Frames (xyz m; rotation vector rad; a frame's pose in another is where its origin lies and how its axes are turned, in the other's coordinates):
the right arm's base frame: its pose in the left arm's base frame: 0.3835 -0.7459 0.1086 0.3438 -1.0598 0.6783
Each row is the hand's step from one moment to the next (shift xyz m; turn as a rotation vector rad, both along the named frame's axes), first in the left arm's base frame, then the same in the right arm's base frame.
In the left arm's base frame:
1: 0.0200 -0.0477 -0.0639 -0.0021 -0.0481 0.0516
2: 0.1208 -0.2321 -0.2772 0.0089 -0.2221 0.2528
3: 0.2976 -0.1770 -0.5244 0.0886 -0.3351 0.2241
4: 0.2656 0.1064 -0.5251 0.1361 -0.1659 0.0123
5: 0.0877 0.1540 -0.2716 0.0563 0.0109 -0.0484
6: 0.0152 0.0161 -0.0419 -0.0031 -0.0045 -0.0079
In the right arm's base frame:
1: -0.0667 -0.0453 -0.0162 0.0285 -0.0376 0.0525
2: -0.2871 -0.2378 -0.0794 0.1501 -0.1868 0.2364
3: -0.4313 -0.2990 -0.3456 0.1109 -0.3224 0.2327
4: -0.3445 -0.0655 -0.4844 -0.0034 -0.2148 0.0066
5: -0.1598 0.0731 -0.2726 -0.0214 -0.0262 -0.0670
6: -0.0268 0.0044 -0.0389 -0.0095 -0.0009 0.0010

